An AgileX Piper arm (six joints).
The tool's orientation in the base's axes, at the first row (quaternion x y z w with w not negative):
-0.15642 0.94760 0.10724 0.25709
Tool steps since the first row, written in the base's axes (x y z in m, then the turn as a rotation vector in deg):
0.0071 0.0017 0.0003 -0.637 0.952 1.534
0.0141 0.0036 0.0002 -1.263 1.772 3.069
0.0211 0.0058 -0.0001 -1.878 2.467 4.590
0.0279 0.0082 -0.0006 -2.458 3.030 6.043
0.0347 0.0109 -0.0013 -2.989 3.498 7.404
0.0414 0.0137 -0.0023 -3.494 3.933 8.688
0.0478 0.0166 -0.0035 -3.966 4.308 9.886
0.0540 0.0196 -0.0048 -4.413 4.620 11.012
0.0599 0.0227 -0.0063 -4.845 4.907 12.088
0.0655 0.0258 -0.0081 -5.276 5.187 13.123
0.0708 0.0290 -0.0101 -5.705 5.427 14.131
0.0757 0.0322 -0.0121 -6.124 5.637 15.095
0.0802 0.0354 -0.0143 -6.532 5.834 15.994
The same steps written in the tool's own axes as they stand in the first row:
-0.0064 -0.0009 0.0034 -0.507 1.296 -1.315
-0.0125 -0.0016 0.0072 -0.992 2.465 -2.663
-0.0186 -0.0020 0.0113 -1.448 3.514 -4.030
-0.0245 -0.0023 0.0155 -1.865 4.418 -5.361
-0.0304 -0.0022 0.0199 -2.252 5.207 -6.619
-0.0360 -0.0021 0.0246 -2.612 5.946 -7.809
-0.0413 -0.0018 0.0294 -2.940 6.607 -8.929
-0.0464 -0.0014 0.0341 -3.236 7.192 -9.995
-0.0512 -0.0008 0.0389 -3.512 7.742 -11.018
-0.0556 -0.0001 0.0439 -3.765 8.281 -12.009
-0.0597 0.0008 0.0489 -3.997 8.778 -12.987
-0.0635 0.0018 0.0537 -4.207 9.238 -13.932
-0.0668 0.0029 0.0585 -4.388 9.675 -14.820

